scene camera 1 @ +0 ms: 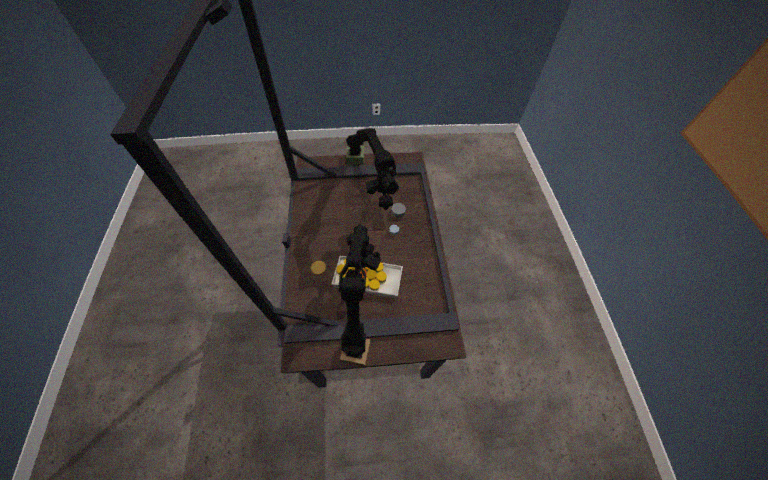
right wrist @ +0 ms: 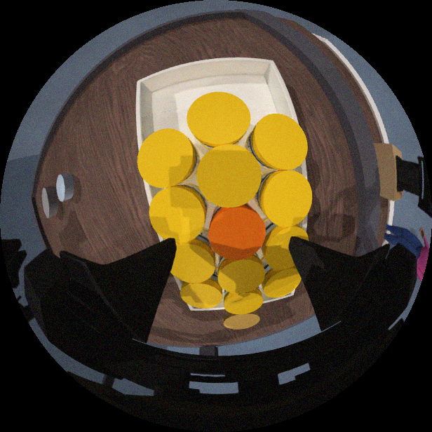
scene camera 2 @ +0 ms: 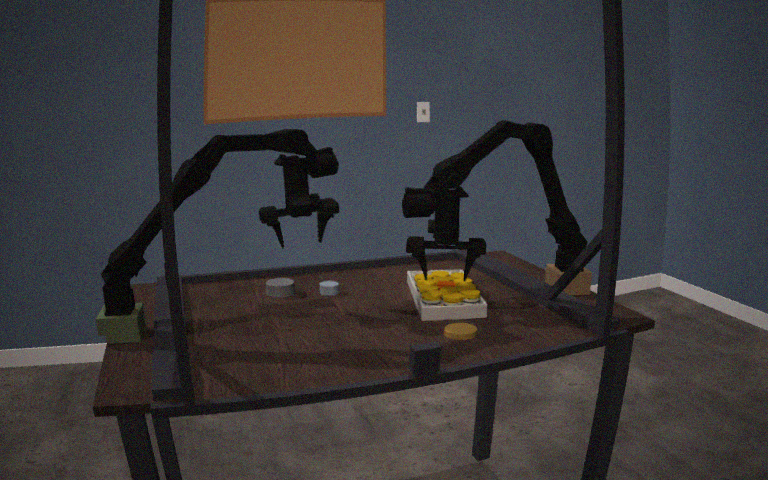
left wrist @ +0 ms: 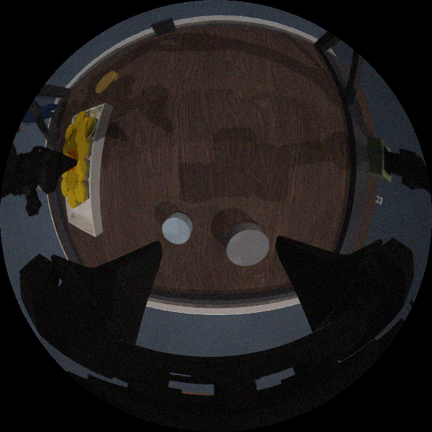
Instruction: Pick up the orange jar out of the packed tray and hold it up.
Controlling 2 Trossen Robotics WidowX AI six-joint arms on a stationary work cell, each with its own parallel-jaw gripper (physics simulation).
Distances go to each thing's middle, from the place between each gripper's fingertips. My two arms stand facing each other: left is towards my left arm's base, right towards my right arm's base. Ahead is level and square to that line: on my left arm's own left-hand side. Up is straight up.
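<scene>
With my right hand I am 3 cm above the orange jar (right wrist: 234, 233). Counting from that same right hand, I find the tray (right wrist: 170, 104) 7 cm below, 1 cm to the right and 3 cm ahead; the pale blue cylinder (left wrist: 177, 227) 5 cm below, 17 cm ahead and 25 cm to the left; and the grey cylinder (left wrist: 246, 244) 4 cm below, 20 cm ahead and 37 cm to the left.
My left gripper, meanwhile, is 13 cm above the grey cylinder, 5 cm to the right of it and 8 cm short of it. The pale blue cylinder is 13 cm below my left hand, 5 cm ahead of it and 7 cm to the right of it. Measured from my left hand too, the orange jar is 11 cm below, 12 cm behind and 33 cm to the right, and the tray is 15 cm below, 9 cm behind and 33 cm to the right.
</scene>
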